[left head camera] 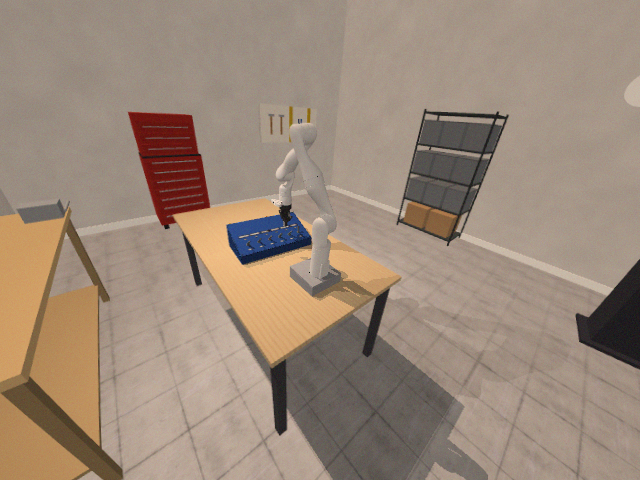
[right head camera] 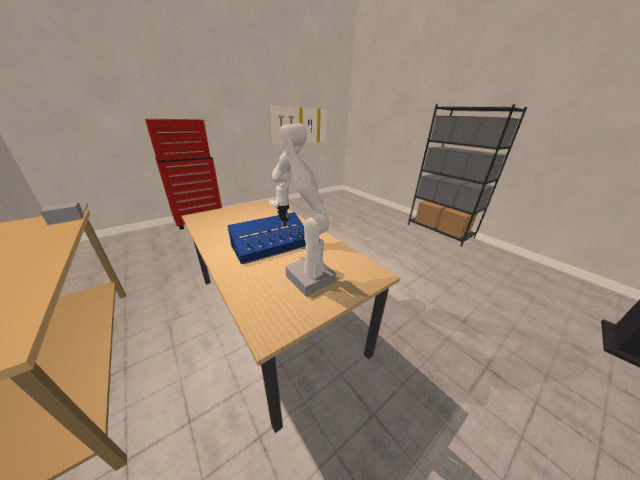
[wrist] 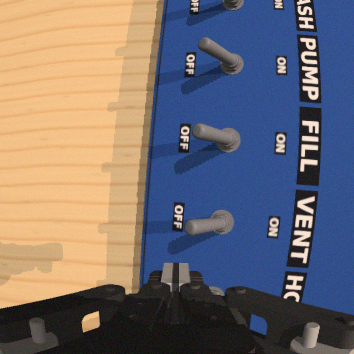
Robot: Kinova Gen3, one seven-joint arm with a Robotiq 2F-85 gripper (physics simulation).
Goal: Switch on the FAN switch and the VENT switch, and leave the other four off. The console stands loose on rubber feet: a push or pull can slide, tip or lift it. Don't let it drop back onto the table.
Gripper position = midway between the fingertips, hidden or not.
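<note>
I can see my gripper [wrist: 175, 278]. There's a blue console too, and you'd find the console [left head camera: 239, 233] [right head camera: 239, 233] [wrist: 276, 184] in those views.
</note>
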